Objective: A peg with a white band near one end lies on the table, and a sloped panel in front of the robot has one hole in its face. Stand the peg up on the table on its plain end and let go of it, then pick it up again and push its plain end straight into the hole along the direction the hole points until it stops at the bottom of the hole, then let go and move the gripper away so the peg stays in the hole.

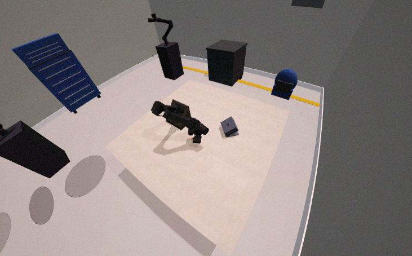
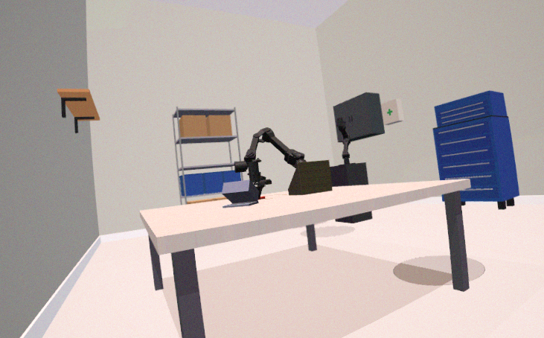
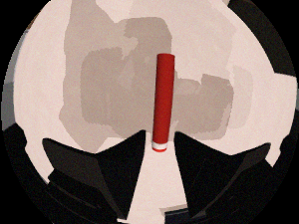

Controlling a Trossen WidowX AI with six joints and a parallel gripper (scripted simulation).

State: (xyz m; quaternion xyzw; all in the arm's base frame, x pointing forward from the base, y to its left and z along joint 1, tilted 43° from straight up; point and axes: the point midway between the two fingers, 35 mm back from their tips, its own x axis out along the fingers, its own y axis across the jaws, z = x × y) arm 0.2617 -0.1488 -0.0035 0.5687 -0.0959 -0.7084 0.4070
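Right now the red peg is 10 mm behind my gripper tip. The rest, counted from my gripper tip: sloped panel (170 mm ahead, 210 mm to the left, 50 mm above).
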